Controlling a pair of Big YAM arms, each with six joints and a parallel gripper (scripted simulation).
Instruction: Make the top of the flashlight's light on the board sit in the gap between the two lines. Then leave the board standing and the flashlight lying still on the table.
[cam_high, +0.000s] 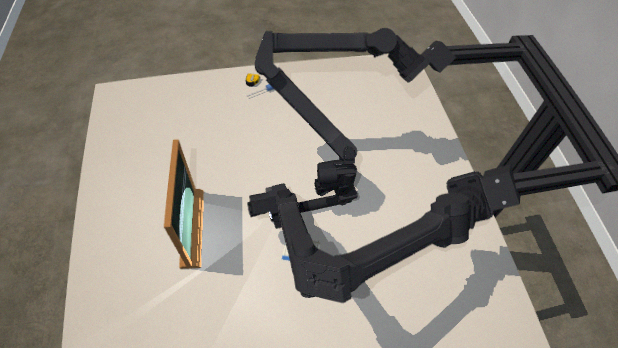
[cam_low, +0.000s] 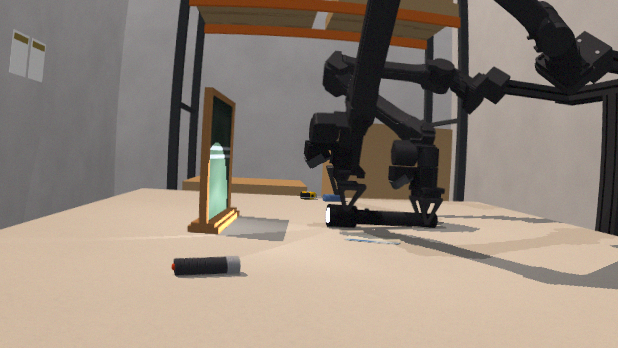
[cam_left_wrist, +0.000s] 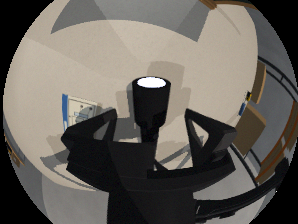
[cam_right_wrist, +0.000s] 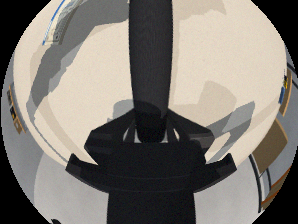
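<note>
Right now the wood-framed board is 31 cm ahead of my left hand and 9 cm above it. From my left hand the other things lie so: blue-edged card 13 cm to the left, 7 cm below, 6 cm behind; yellow tape measure 70 cm to the right, 6 cm below, 3 cm ahead; blue-handled screwdriver 64 cm to the right, 6 cm below, 2 cm behind.
</note>
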